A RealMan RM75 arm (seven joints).
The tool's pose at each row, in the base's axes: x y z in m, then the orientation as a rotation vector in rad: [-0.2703, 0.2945, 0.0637, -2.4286, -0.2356, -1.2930]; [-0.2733, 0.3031, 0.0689, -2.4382, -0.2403, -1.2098]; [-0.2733, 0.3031, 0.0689, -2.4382, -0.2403, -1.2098]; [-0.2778, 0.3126, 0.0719, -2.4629, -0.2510, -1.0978]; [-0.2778, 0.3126, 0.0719, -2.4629, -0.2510, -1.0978]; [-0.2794, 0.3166, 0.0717, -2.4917, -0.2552, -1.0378]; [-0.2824, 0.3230, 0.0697, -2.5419, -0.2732, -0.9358]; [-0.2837, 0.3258, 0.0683, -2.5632, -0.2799, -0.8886]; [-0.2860, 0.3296, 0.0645, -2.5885, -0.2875, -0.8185]
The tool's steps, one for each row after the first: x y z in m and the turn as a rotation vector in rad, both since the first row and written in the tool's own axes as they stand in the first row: [0.0024, -0.0101, -0.0014, 0.0273, -0.0532, 0.0207]; [0.0024, -0.0101, -0.0014, 0.0273, -0.0532, 0.0207]; [0.0020, -0.0210, -0.0026, 0.0527, -0.1313, 0.0407]; [0.0020, -0.0210, -0.0026, 0.0527, -0.1313, 0.0407]; [0.0008, -0.0251, -0.0021, 0.0515, -0.1790, 0.0467]; [-0.0027, -0.0314, -0.0008, 0.0483, -0.2621, 0.0479]; [-0.0047, -0.0340, 0.0001, 0.0468, -0.2997, 0.0495]; [-0.0092, -0.0373, 0.0018, 0.0481, -0.3532, 0.0548]
